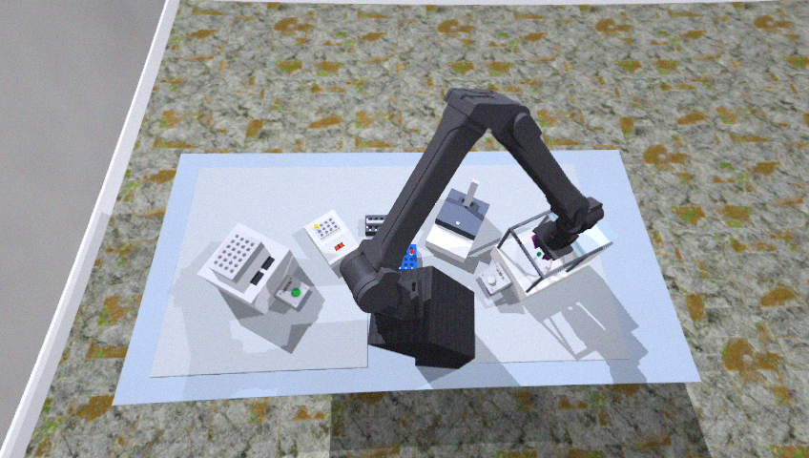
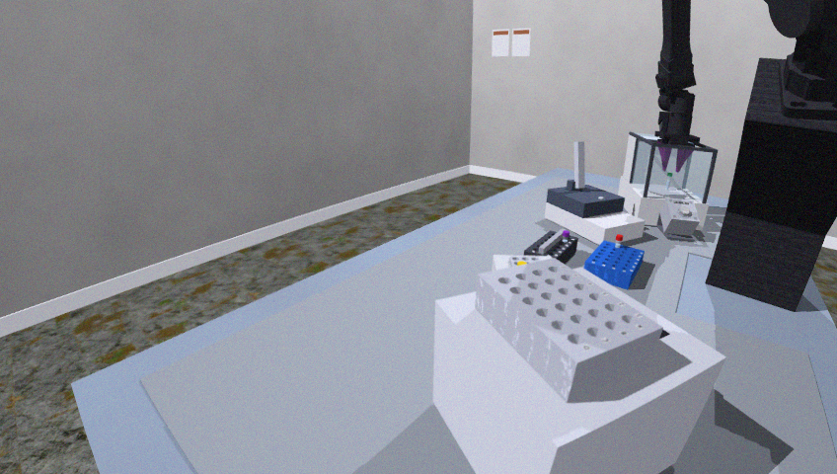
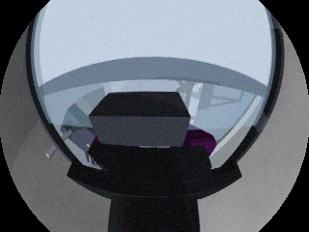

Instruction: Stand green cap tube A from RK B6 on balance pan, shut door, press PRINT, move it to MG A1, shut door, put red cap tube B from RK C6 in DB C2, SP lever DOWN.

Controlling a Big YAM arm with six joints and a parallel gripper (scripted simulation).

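The round pan is 6 cm below my hand. The rest, counted from my hand: balance door 8 cm to the right, 7 cm above, 4 cm ahead; then white print key 14 cm to the left, 7 cm below, 6 cm behind; then SP lever 20 cm ahead, 18 cm to the left.
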